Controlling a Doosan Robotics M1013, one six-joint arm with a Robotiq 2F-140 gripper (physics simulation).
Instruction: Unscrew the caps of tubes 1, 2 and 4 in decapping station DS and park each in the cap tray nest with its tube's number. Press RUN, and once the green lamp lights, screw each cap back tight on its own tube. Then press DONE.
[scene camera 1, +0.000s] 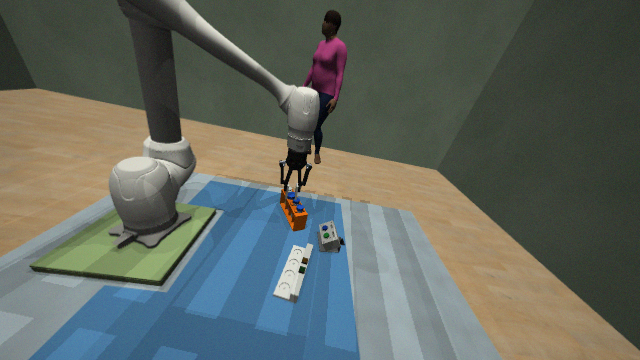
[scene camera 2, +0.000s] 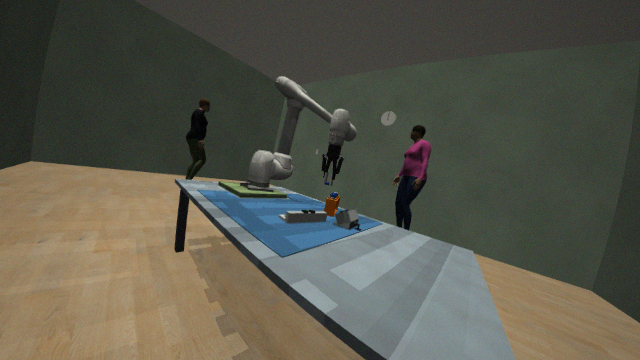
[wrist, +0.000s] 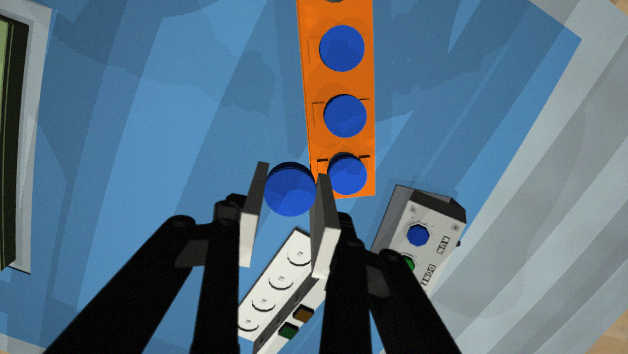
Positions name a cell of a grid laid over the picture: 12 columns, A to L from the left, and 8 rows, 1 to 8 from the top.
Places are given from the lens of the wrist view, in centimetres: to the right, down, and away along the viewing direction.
gripper (wrist: F5): -2, 1, 21
grey lamp box (wrist: I6): 13, 6, 35
